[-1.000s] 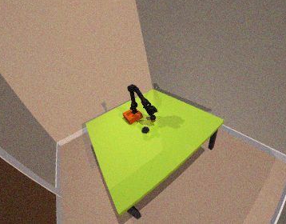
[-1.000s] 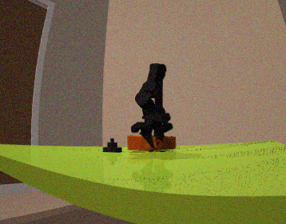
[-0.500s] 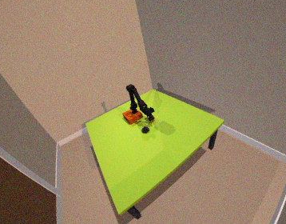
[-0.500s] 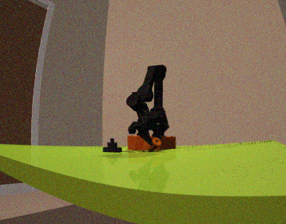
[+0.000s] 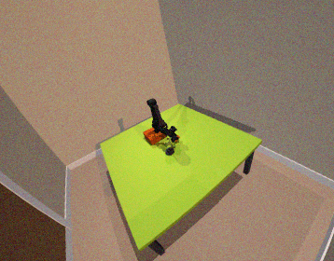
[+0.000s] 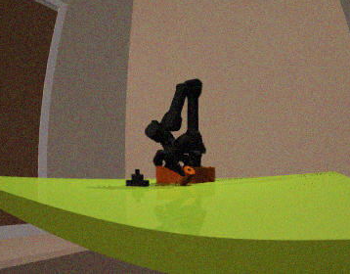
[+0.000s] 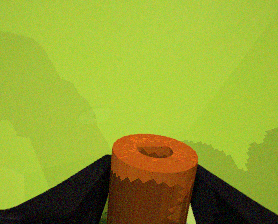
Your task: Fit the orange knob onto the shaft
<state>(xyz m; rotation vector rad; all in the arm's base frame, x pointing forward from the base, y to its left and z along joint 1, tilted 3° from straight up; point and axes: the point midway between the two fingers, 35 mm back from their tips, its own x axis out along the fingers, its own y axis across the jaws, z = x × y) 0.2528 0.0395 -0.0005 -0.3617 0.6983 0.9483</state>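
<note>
Right now the pedestal is 18 cm to the right of my gripper tip, 4 cm ahead of it and 1 cm below it. Also, from my gripper tip: orange knob 1 cm to the right, 1 cm behind.
</note>
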